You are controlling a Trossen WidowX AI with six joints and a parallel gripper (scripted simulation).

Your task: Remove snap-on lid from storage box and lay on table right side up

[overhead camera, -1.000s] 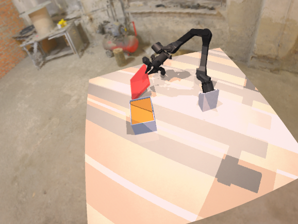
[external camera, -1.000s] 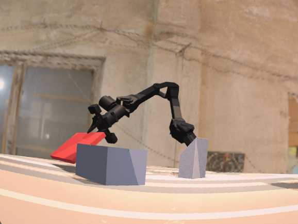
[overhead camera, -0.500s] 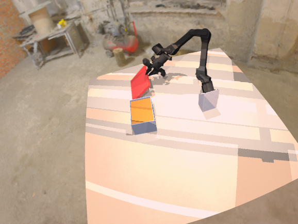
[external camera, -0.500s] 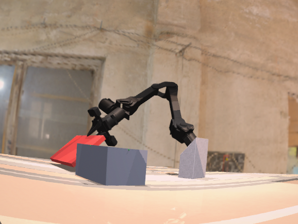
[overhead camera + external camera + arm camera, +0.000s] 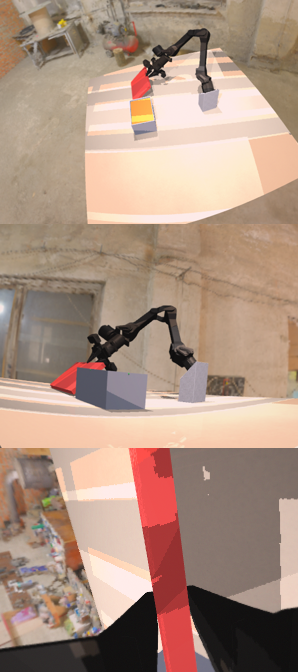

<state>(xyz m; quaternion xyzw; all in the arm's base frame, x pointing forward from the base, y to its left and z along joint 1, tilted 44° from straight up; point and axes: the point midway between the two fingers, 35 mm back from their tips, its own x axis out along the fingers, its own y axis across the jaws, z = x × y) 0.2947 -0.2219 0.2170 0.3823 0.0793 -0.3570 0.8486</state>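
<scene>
Now: the red lid 6 cm ahead of my gripper tip and 5 cm below it. Also, from my gripper tip: blue-grey storage box: 11 cm ahead, 27 cm to the left, 7 cm below.
</scene>
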